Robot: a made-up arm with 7 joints. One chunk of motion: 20 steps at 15 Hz.
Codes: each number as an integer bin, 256 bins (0 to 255) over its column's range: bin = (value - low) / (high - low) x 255, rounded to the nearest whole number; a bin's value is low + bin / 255 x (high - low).
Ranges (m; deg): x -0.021..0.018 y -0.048..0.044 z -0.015..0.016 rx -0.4..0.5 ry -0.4..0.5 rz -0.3..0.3
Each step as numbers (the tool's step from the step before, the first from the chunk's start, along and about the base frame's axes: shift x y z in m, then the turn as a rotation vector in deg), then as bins.
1 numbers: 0.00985 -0.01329 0.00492 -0.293 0.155 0.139
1 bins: 202 96 164 30 157 187
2 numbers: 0.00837 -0.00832 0.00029 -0.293 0.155 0.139
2 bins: 192 110 126 30 157 187
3 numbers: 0.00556 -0.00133 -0.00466 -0.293 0.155 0.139
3 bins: 174 129 85 30 157 187
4 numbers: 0.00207 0.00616 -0.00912 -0.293 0.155 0.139
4 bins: 151 150 48 30 157 187
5 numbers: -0.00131 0.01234 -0.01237 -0.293 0.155 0.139
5 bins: 129 167 22 30 157 187
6 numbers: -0.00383 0.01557 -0.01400 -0.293 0.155 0.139
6 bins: 112 176 8 30 157 187
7 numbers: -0.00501 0.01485 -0.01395 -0.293 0.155 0.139
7 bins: 105 174 9 30 157 187
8 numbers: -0.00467 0.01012 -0.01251 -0.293 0.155 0.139
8 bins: 107 161 20 30 157 187
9 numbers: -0.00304 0.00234 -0.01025 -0.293 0.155 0.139
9 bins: 117 140 39 30 157 187
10 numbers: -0.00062 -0.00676 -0.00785 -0.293 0.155 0.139
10 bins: 133 114 59 30 157 187
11 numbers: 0.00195 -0.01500 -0.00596 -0.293 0.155 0.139
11 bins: 150 91 74 30 157 187
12 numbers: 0.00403 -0.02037 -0.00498 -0.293 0.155 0.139
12 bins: 164 77 82 30 157 187
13 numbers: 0.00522 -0.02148 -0.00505 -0.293 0.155 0.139
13 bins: 171 74 82 30 157 187
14 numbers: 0.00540 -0.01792 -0.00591 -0.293 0.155 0.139
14 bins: 173 83 75 30 157 187
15 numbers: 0.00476 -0.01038 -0.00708 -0.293 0.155 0.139
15 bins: 168 104 65 30 157 187
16 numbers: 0.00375 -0.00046 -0.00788 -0.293 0.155 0.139
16 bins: 162 132 59 30 157 187
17 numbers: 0.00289 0.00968 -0.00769 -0.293 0.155 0.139
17 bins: 156 160 60 30 157 187
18 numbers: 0.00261 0.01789 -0.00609 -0.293 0.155 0.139
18 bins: 154 183 73 30 157 187
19 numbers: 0.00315 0.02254 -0.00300 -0.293 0.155 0.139
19 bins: 158 196 99 30 157 187
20 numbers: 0.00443 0.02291 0.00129 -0.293 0.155 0.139
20 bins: 166 197 134 30 157 187
